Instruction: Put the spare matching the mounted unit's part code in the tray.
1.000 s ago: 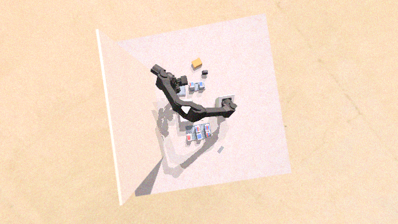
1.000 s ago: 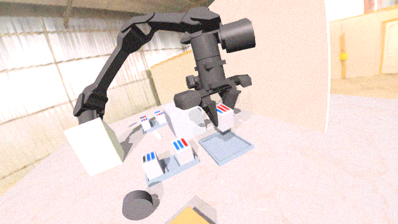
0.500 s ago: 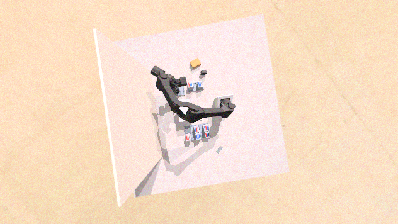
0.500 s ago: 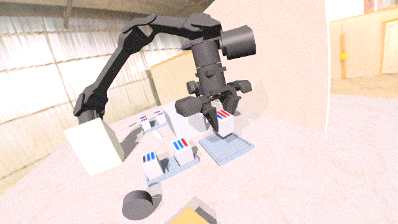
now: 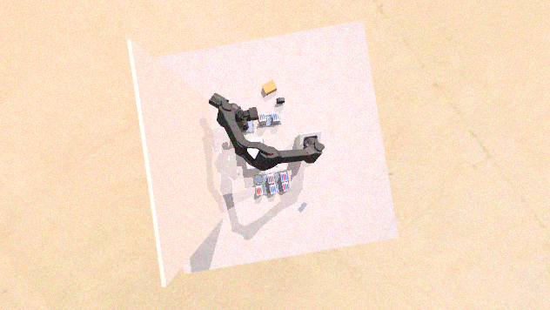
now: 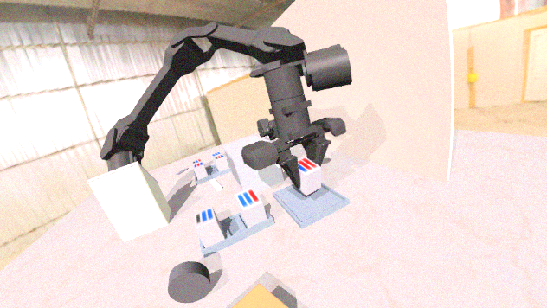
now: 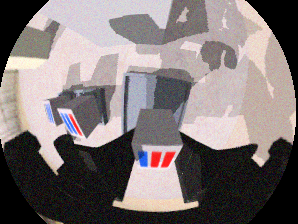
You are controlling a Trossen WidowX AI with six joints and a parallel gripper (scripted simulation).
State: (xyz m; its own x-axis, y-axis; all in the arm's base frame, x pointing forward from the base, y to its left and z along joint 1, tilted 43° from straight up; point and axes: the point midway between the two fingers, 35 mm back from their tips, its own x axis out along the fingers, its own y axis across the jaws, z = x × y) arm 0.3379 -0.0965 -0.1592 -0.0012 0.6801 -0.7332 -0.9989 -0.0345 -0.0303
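Right now the white spare cube is 30 mm above my gripper tip. From my gripper tip the other things lie so: big white block: 200 mm to the left, 40 mm behind, 20 mm above; dark cylinder: 230 mm behind, 80 mm to the right, 10 mm below; flat grey tray: 30 mm below.
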